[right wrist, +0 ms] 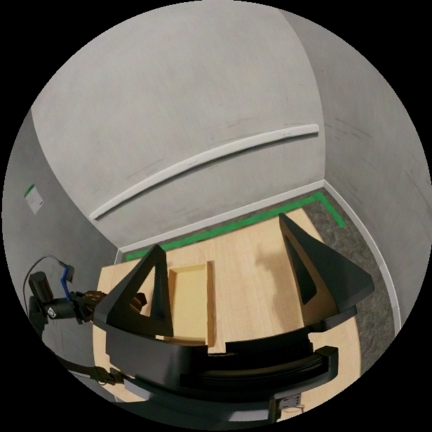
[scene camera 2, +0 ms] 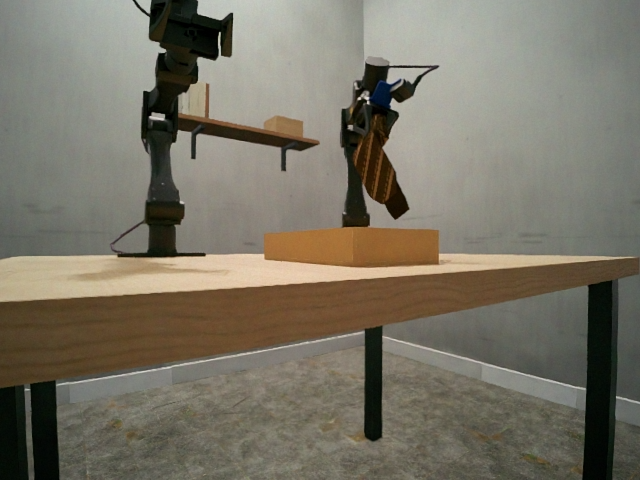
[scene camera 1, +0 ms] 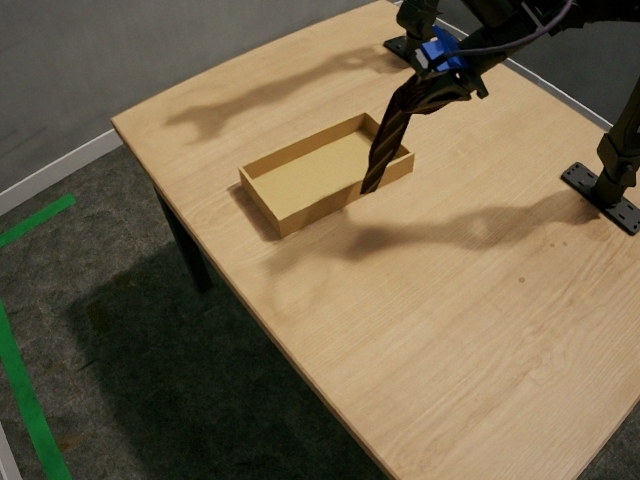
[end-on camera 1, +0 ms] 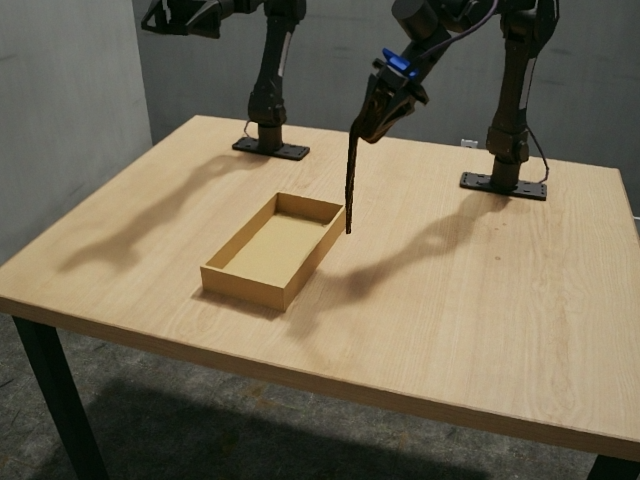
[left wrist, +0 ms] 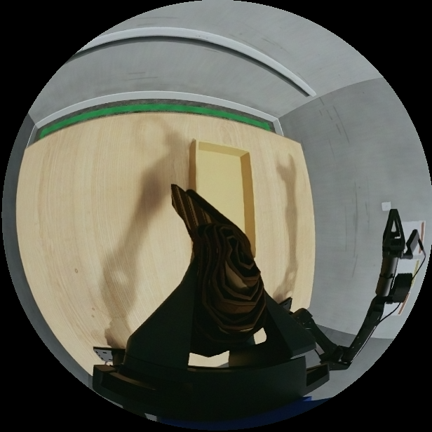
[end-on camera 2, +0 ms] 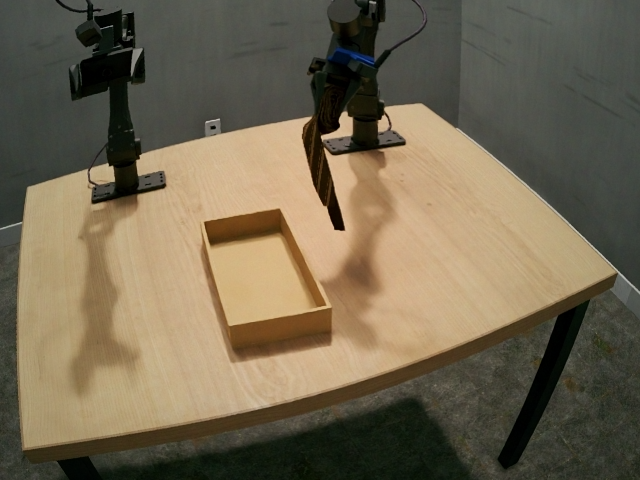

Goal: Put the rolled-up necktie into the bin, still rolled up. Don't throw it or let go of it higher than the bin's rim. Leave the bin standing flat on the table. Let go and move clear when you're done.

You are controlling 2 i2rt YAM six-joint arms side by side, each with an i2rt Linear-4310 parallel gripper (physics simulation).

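Note:
The brown striped necktie (scene camera 1: 385,144) (scene camera 2: 377,167) (end-on camera 1: 351,180) (end-on camera 2: 317,160) (left wrist: 230,295) is rolled at its upper part, with a loose flat tail hanging down. My left gripper (scene camera 2: 379,117) (end-on camera 2: 333,111) is shut on the roll and holds it well above the rim of the bin (scene camera 1: 320,206) (scene camera 2: 310,248) (end-on camera 1: 242,286) (end-on camera 2: 281,326) (right wrist: 210,305). In end-on camera 2 the tail hangs to the right of the bin's far end; in scene camera 2 its tip is above the rim. The bin is empty and stands flat. My right gripper (end-on camera 1: 170,25) (end-on camera 2: 107,78) (right wrist: 214,235) is wide open and empty, raised high.
The wooden table (scene camera 1: 465,310) (end-on camera 1: 439,310) (end-on camera 2: 439,284) carries both arm bases, the left arm's base plate (end-on camera 1: 501,186) and the right arm's base plate (end-on camera 1: 271,148). A wall shelf (scene camera 2: 248,135) holding a box (scene camera 2: 283,125) is behind in scene camera 2.

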